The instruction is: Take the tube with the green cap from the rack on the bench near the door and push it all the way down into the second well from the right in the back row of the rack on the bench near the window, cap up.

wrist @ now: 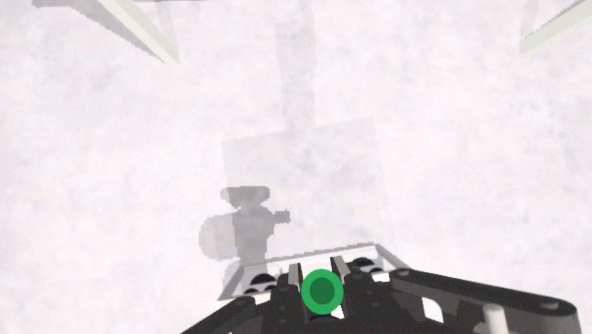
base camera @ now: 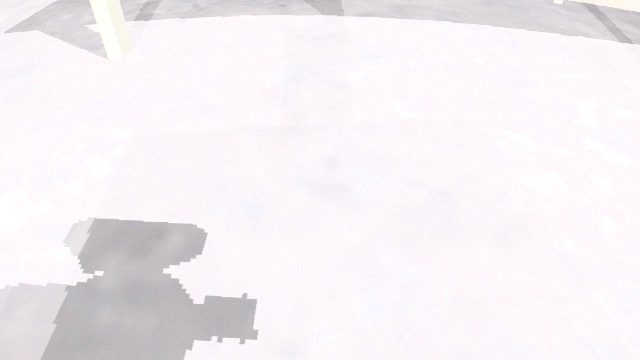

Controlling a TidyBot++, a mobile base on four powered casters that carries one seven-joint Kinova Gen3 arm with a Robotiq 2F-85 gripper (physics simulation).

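Frame: origin at the arm's base, x ahead, y left, z up, level; millimetres.
Seen in the pictures: gripper, fingertip midpoint: (wrist: 317, 276).
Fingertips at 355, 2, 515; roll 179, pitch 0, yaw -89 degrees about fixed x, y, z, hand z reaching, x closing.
Observation:
A point is followed by its place in that frame, as x, y, z.
My gripper (wrist: 317, 276) @[355, 2, 515] is shut on the tube with the green cap (wrist: 322, 291) @[362, 2, 555], low in the wrist view. The cap's round top faces the camera, between the two fingers, and the tube's body is hidden beneath it. The fingers hang over part of the robot's own base. Neither the rack near the door nor the rack near the window shows in the two views.
A pale bench leg (base camera: 112, 30) @[947, 398, -322] (wrist: 145, 30) @[953, 393, -143] stands on the floor at the upper left of both views. Another pale leg (wrist: 555, 27) @[801, -983, -235] shows at the upper right of the wrist view. The robot's base (wrist: 390, 257) @[151, -233, -134] lies below the gripper. The arm's shadow falls on the floor.

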